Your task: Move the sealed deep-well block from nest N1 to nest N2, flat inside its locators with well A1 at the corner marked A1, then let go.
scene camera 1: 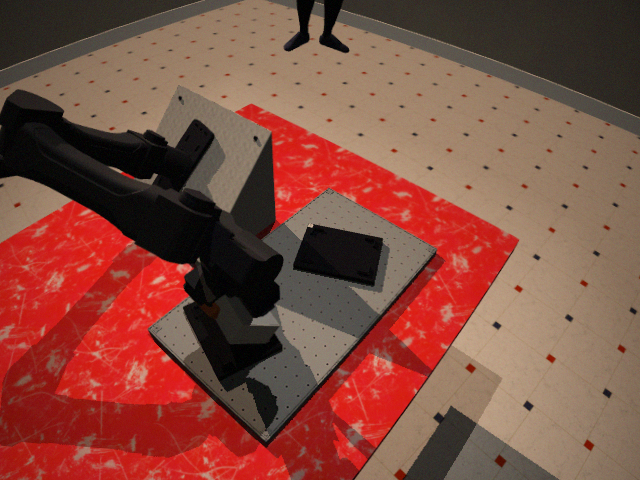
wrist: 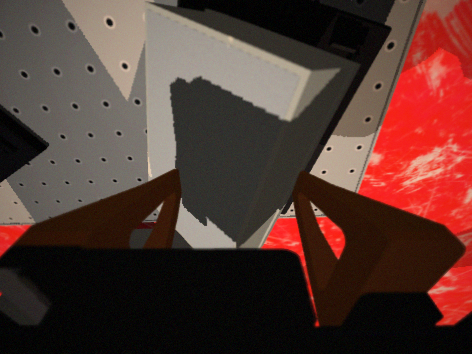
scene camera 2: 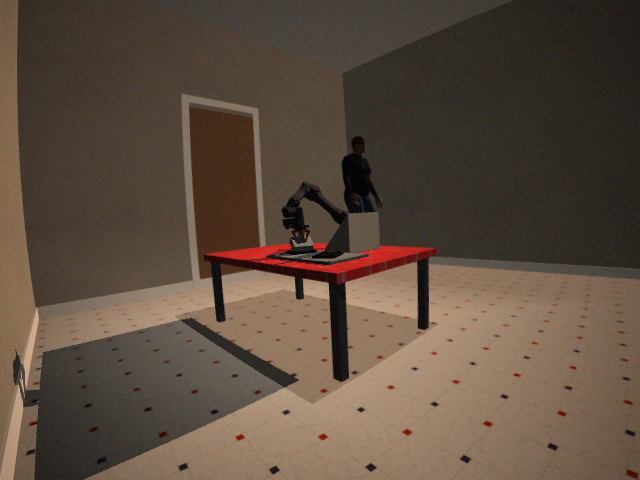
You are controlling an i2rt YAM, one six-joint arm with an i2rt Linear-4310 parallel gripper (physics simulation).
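Note:
The sealed deep-well block is a pale grey box with a flat sealed top. My gripper is shut on it, with one brown finger on each long side. The block hangs a little above the black nest N1 and looks slightly tilted in the wrist view. Nest N2 is a flat black plate with corner locators on the far half of the perforated grey baseplate. It is empty.
The baseplate lies on a red table. The arm's grey mounting block stands behind nest N2. A person stands beyond the table's far side.

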